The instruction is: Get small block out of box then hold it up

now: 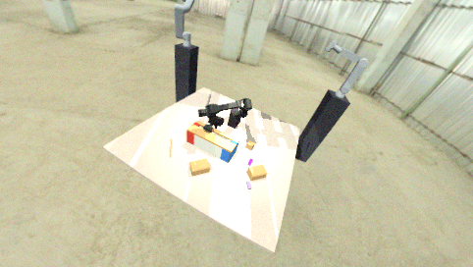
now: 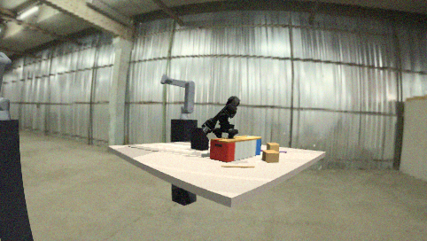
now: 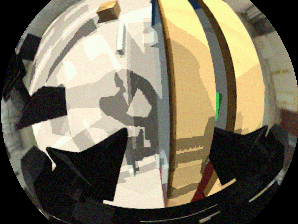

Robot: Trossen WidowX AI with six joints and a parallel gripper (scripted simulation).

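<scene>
The clear-fronted box is 40 mm ahead of my gripper tip, 30 mm to the left of it and 30 mm below it. From my gripper tip the other things lie so: thin stick: 240 mm to the right, 240 mm ahead, 80 mm below; green block: 60 mm ahead, 20 mm to the left.
</scene>
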